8 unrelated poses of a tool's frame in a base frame.
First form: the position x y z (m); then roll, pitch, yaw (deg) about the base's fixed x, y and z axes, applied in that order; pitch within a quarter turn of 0, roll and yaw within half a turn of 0.
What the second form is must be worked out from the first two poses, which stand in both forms.
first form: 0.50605 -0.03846 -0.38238 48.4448 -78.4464 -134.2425
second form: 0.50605 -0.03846 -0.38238; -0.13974 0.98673 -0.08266; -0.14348 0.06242 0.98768; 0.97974 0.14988 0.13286
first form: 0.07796 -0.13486 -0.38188 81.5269 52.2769 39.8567
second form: 0.07796 -0.13486 -0.38188; 0.46968 0.50614 0.72334; 0.39211 0.61449 -0.68458; -0.79098 0.60517 0.09015
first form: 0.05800 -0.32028 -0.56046 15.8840 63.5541 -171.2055
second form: 0.05800 -0.32028 -0.56046; -0.44012 -0.09512 -0.89289; -0.06809 -0.98798 0.13881; -0.89536 0.12189 0.42835
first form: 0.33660 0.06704 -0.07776 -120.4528 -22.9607 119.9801
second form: 0.33660 0.06704 -0.07776; -0.46011 0.27097 -0.84550; 0.79757 0.54455 -0.25950; 0.39010 -0.79375 -0.46667
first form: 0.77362 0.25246 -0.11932 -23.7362 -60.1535 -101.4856
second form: 0.77362 0.25246 -0.11932; -0.09910 0.82756 0.55257; -0.48771 -0.52442 0.69794; 0.86736 -0.20033 0.45558
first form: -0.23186 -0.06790 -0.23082 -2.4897 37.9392 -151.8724
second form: -0.23186 -0.06790 -0.23082; -0.69552 0.49455 -0.52122; -0.37181 -0.86848 -0.32789; -0.61482 -0.03426 0.78792
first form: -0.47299 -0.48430 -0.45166 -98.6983 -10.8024 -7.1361
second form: -0.47299 -0.48430 -0.45166; 0.97467 0.16504 0.15092; -0.12203 -0.17308 0.97732; 0.18742 -0.97098 -0.14855
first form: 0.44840 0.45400 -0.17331 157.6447 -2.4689 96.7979
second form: 0.44840 0.45400 -0.17331; -0.11826 0.92028 0.37296; 0.99205 0.09320 0.08458; 0.04308 0.38000 -0.92398
